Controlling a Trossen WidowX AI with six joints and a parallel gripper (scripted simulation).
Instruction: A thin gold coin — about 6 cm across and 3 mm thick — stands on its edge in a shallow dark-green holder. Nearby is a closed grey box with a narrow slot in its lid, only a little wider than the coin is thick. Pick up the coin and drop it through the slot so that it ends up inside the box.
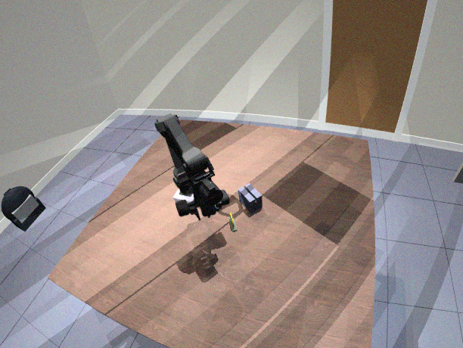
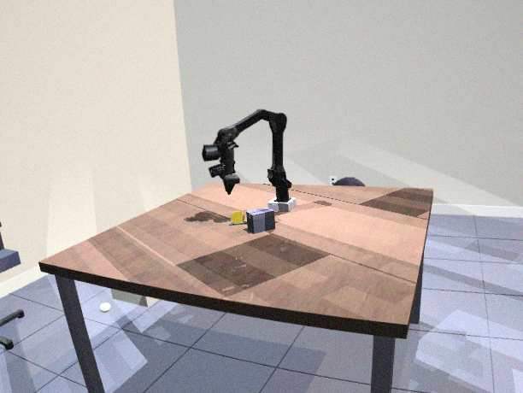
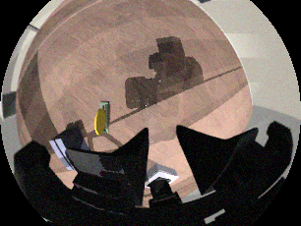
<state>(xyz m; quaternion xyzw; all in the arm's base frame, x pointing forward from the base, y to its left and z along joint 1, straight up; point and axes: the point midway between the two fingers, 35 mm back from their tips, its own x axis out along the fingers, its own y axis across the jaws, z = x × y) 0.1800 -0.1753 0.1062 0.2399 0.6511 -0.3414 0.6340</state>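
Right now the gold coin is 80 mm to the left of my gripper tip, 80 mm below it and 80 mm ahead of it.
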